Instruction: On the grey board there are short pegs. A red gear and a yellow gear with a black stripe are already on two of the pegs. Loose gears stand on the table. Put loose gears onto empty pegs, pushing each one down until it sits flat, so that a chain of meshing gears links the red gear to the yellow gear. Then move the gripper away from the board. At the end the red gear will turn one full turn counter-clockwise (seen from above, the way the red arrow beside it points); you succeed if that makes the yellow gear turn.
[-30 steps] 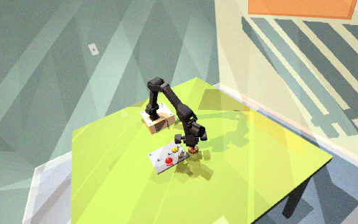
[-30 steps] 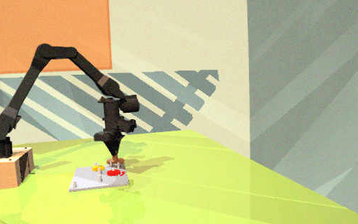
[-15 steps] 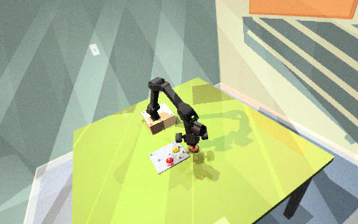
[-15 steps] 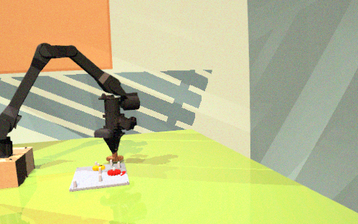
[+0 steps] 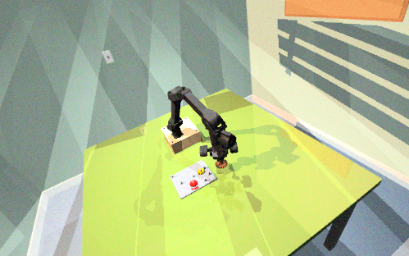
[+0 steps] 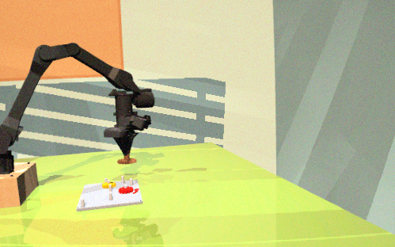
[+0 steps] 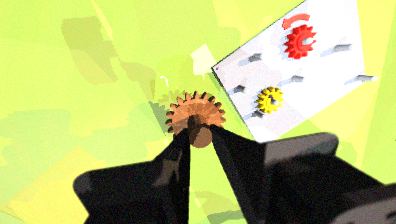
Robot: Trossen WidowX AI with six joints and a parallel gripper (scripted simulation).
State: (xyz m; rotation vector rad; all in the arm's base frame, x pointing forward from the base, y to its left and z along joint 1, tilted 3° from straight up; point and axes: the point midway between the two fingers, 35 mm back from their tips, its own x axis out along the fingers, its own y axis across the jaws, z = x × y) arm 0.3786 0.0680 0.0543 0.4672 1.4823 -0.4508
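Now: gripper tip 30 mm past the red gear, 170 mm to the left of it and 70 mm above it. The rest, counted from my gripper tip: yellow gear (70 mm behind, 100 mm to the right, 70 mm below); then red arrow (180 mm to the right, 80 mm below); then orange gear (10 mm below).
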